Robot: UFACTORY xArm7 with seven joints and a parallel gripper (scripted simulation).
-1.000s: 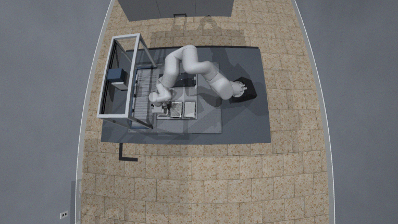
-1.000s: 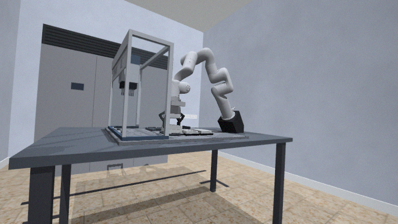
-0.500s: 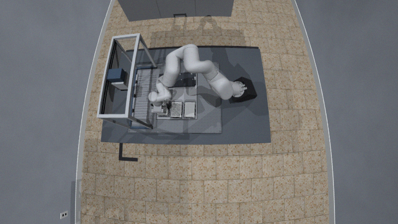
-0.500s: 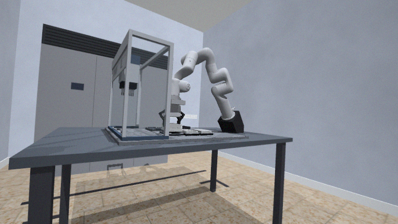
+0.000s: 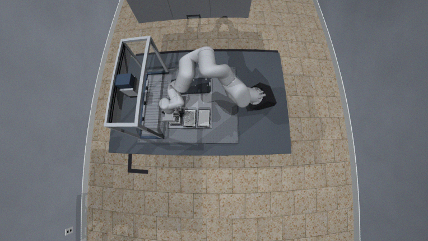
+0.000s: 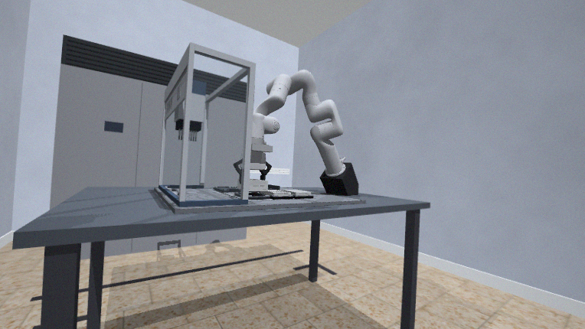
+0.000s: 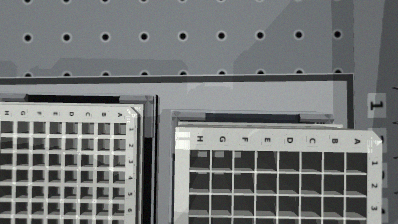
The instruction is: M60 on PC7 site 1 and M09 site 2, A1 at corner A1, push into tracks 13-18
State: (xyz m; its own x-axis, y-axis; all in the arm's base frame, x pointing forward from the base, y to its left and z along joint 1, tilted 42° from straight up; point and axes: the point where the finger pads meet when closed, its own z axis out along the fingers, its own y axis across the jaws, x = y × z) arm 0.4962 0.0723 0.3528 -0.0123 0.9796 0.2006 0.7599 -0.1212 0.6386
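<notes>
My gripper is now 60 mm above the nest S3. The rest, counted from my hand: nest S1: 220 mm behind, 60 mm below; then 96-well plate M06: 110 mm behind, 10 mm to the left, 40 mm below; then frame post: 100 mm ahead, 170 mm to the left, 180 mm above.
</notes>
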